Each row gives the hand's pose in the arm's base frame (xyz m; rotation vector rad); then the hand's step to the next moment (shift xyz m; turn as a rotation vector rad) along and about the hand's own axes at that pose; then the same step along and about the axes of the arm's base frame.
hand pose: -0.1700 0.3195 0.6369 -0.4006 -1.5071 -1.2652
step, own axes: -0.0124 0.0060 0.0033 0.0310 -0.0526 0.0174
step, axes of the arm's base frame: 0.0076 0.0095 -0.0072 -0.0613 -0.0161 0.0032
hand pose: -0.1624 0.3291 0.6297 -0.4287 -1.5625 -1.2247
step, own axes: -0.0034 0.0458 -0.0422 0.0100 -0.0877 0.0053
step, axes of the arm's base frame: 0.0581 -0.0164 0.0156 -0.0744 -0.0345 -0.0330
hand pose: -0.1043 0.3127 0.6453 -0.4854 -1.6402 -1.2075
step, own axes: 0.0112 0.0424 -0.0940 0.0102 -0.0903 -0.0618
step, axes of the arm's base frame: 0.0730 -0.0673 0.0301 -0.0444 -0.0946 -0.0340
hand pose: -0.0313 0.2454 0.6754 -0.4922 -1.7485 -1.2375
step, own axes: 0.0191 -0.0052 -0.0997 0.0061 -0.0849 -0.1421
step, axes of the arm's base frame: 0.0307 -0.0944 0.0217 -0.0027 -0.1633 -0.0279
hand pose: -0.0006 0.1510 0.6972 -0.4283 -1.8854 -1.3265
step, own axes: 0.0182 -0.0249 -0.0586 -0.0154 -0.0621 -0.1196
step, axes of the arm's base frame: -0.0046 -0.0657 0.0068 0.0170 -0.1305 -0.0329
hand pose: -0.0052 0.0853 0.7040 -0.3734 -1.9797 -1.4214
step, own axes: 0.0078 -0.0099 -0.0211 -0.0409 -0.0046 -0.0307
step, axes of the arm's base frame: -0.0042 -0.0241 0.0019 0.0382 -0.0240 -0.0245
